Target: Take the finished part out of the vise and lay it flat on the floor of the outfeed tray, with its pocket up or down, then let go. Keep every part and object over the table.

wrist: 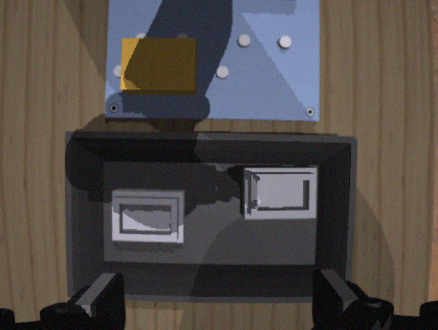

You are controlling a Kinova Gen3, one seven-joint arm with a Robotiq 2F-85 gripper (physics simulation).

I see my gripper (218, 297), a yellow block (149, 66) and a blue plate (265, 82).
